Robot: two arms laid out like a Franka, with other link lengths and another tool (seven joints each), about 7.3 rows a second.
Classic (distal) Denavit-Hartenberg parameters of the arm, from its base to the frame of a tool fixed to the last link. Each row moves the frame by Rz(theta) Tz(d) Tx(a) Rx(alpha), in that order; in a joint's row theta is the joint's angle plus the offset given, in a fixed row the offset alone. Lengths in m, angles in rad.
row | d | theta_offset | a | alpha
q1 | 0.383 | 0 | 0 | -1.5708
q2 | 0 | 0 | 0 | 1.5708
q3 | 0.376 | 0 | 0.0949 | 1.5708
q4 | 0 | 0 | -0.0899 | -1.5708
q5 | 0.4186 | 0 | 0 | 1.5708
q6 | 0 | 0 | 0.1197 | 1.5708
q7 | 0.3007 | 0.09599 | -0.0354 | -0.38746
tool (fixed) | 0.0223 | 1.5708 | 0 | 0
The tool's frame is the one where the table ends.
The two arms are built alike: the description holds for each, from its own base.
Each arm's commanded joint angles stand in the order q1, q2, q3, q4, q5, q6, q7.
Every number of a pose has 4 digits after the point.
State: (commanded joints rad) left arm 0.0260 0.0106 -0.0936 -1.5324 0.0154 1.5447 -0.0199; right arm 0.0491 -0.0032 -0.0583 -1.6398 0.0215 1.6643 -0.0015
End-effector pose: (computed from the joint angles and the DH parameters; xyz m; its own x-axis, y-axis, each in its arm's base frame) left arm 0.5977 -0.0410 0.5382 -0.1332 -0.9217 0.3644 -0.9898 0.1428 -0.0006; right arm 0.6098 -0.0040 0.5025 -0.1076 -0.9286 0.3552 -0.9941 0.1055 -0.0255
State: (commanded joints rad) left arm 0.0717 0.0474 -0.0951 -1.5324 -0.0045 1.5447 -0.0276; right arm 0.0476 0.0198 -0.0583 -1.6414 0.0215 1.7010 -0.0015
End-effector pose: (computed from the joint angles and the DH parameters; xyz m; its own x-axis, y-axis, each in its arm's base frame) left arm 0.6041 -0.0209 0.5163 -0.0714 -0.9188 0.3881 -0.9952 0.0918 0.0342; right arm 0.6237 -0.0050 0.4910 -0.1141 -0.9278 0.3553 -0.9935 0.1077 -0.0377
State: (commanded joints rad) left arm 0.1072 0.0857 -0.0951 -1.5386 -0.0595 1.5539 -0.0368; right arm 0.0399 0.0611 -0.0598 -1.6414 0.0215 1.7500 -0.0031
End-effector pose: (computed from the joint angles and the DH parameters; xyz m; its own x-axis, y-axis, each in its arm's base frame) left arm 0.6109 -0.0170 0.4918 -0.0142 -0.8968 0.4423 -0.9967 0.0482 0.0658; right arm 0.6432 -0.0110 0.4697 -0.1247 -0.9257 0.3570 -0.9922 0.1160 -0.0457
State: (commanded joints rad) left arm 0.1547 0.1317 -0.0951 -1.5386 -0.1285 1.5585 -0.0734; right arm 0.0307 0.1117 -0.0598 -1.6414 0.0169 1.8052 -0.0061
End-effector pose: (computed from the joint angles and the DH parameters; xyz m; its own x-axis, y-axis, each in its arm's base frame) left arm 0.6187 -0.0105 0.4670 0.0846 -0.8598 0.5036 -0.9936 -0.0347 0.1077; right arm 0.6642 -0.0189 0.4421 -0.1321 -0.9221 0.3638 -0.9912 0.1219 -0.0512
